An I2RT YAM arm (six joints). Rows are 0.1 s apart.
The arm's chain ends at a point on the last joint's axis. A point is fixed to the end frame.
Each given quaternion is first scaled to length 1.
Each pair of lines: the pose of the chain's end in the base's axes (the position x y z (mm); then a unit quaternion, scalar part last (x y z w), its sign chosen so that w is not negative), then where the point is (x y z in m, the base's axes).
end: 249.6, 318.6, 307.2, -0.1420, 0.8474, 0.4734, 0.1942
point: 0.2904 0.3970 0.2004
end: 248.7, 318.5, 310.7, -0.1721, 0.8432, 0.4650, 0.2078
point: 0.2926 0.3965 0.2049
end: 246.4, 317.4, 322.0, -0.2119, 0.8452, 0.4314, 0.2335
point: 0.2978 0.3897 0.2155
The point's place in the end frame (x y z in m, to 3 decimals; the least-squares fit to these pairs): 0.009 -0.057 0.126
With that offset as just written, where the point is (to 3 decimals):
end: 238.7, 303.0, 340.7, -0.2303, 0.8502, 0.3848, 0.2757
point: 0.303 0.366 0.235
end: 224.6, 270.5, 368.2, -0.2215, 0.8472, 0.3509, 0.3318
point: 0.304 0.325 0.269
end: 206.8, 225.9, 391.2, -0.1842, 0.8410, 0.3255, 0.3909
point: 0.301 0.271 0.300
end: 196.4, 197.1, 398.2, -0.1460, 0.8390, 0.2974, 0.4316
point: 0.300 0.231 0.313
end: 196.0, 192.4, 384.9, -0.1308, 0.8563, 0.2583, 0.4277
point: 0.300 0.215 0.296
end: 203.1, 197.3, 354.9, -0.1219, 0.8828, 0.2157, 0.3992
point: 0.301 0.207 0.258
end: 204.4, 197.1, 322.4, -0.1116, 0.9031, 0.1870, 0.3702
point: 0.296 0.198 0.219
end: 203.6, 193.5, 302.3, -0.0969, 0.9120, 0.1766, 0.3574
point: 0.292 0.190 0.196
